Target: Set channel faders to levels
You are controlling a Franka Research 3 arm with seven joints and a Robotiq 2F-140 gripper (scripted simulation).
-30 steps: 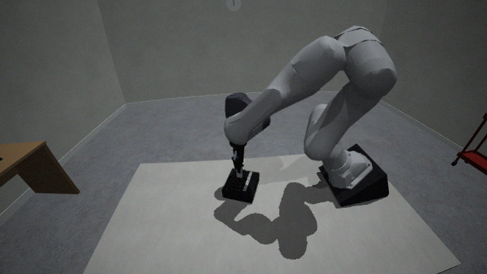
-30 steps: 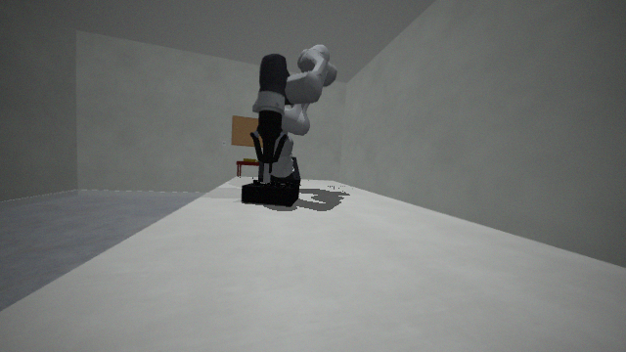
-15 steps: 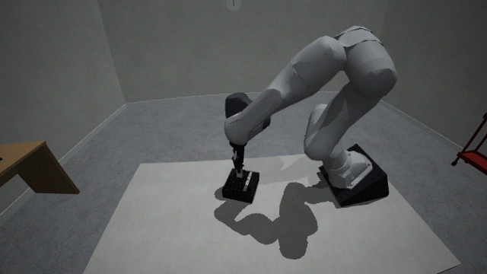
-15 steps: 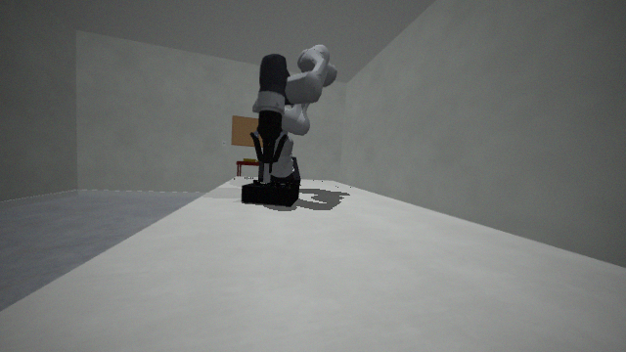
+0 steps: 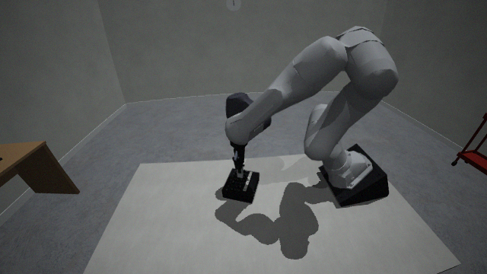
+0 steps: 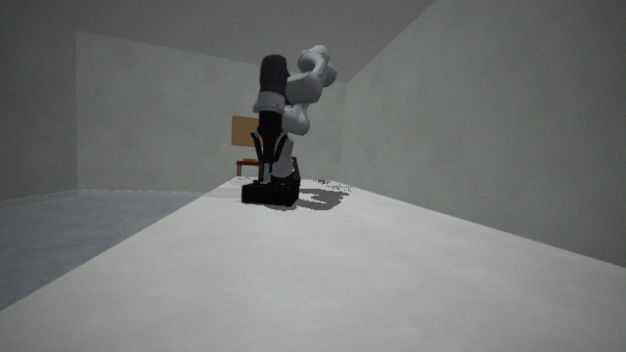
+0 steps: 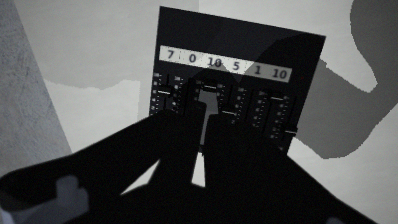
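Now: hand 2 cm short of the channel 2 fader cap, 3 cm to the left of it and 3 cm above it. The rest, counted from my hand: channel 1 fader cap 2 cm behind, 4 cm to the right, 3 cm below; then master fader cap 5 cm ahead, 8 cm to the left, 3 cm below.
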